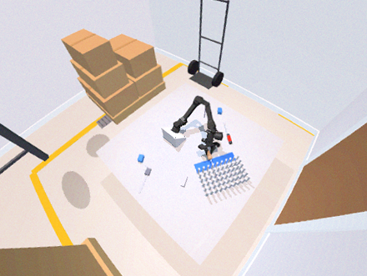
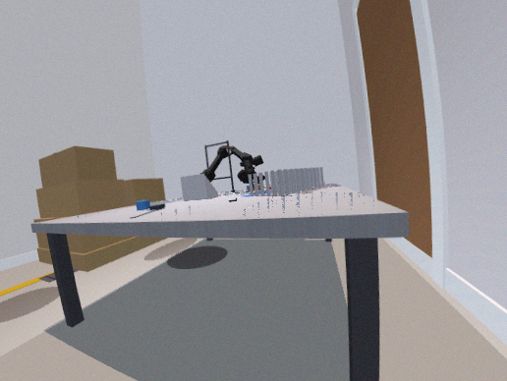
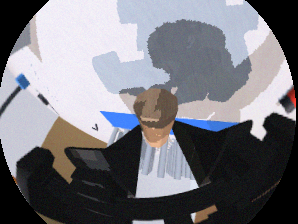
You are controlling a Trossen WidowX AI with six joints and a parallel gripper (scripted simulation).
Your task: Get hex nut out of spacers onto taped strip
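Now: gripper tip 8 cm short of the blue taped strip, 1 cm to the left of it and 4 cm above it. Round my gripper tip: wooden-handled screwdriver 9 cm ahead, 6 cm to the right, 1 cm below.
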